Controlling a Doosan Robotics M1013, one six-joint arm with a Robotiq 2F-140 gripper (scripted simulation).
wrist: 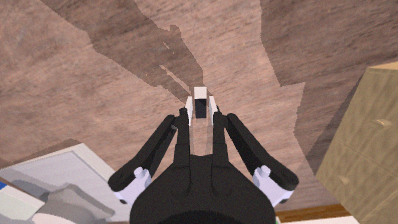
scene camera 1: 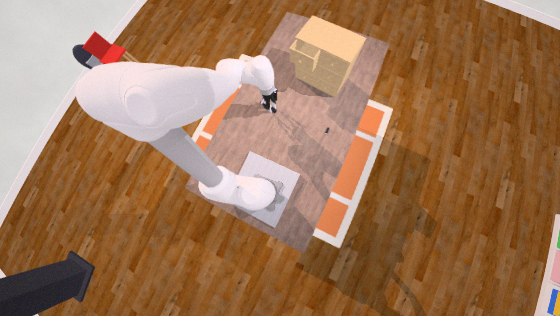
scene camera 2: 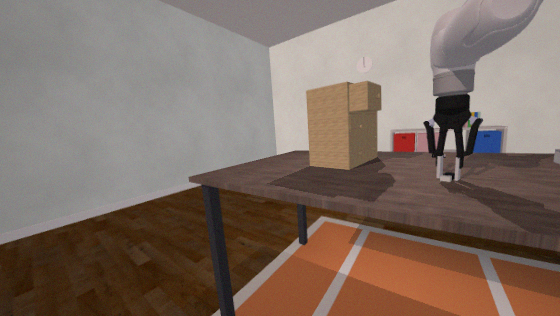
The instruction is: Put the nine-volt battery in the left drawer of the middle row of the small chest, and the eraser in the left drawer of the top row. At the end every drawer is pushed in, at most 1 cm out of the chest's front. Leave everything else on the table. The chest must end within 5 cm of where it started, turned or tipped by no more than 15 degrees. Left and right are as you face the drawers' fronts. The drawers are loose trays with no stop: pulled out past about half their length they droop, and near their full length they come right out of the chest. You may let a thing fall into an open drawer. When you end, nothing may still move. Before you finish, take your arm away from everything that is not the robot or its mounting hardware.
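Wooden chest (scene camera 1: 342,43). The gripper (scene camera 2: 448,178), plus the chest (scene camera 2: 328,112). The gripper (wrist: 200,102) again.
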